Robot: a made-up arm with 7 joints.
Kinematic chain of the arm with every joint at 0, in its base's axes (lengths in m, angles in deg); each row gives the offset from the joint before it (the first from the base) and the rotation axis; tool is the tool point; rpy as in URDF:
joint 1: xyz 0 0 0.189 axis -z
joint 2: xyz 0 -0.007 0.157 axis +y
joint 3: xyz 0 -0.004 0.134 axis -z
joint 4: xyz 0 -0.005 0.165 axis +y
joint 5: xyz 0 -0.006 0.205 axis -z
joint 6: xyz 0 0 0.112 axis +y
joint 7: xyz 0 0 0.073 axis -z
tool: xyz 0 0 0 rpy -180 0 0
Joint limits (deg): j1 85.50..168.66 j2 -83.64..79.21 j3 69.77..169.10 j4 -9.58..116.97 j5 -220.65..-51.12 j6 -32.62..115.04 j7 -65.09..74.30
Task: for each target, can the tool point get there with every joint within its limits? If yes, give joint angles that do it. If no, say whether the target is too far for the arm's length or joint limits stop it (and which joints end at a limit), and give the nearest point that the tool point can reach.
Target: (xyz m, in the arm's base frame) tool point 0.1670 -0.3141 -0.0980
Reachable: no: joint limits stop it (at a limit: joint 1, joint 2, joint 3, joint 4, joint 6) | nearest point 0.1520 0.0562 0.0231 | short by 0.390 m
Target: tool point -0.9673 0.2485 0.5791
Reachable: no: too far | nearest point -0.6362 0.1053 0.5023 | short by 0.369 m
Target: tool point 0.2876 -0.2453 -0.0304
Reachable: no: joint limits stop it (at a limit: joint 1, joint 2, joint 3, joint 4, joint 5) | nearest point 0.2278 0.0592 0.0504 | short by 0.321 m
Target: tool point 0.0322 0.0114 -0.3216
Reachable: no: joint limits stop it (at a limit: joint 1, joint 2, joint 3, joint 4) | nearest point 0.1479 0.0760 0.0174 | short by 0.364 m
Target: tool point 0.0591 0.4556 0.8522
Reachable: yes | joints 102.02 -41.82 108.57 7.63 -148.03 24.08 -27.66
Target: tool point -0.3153 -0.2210 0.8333
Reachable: yes | joints 119.76 49.83 148.89 35.40 -86.18 64.40 -33.53
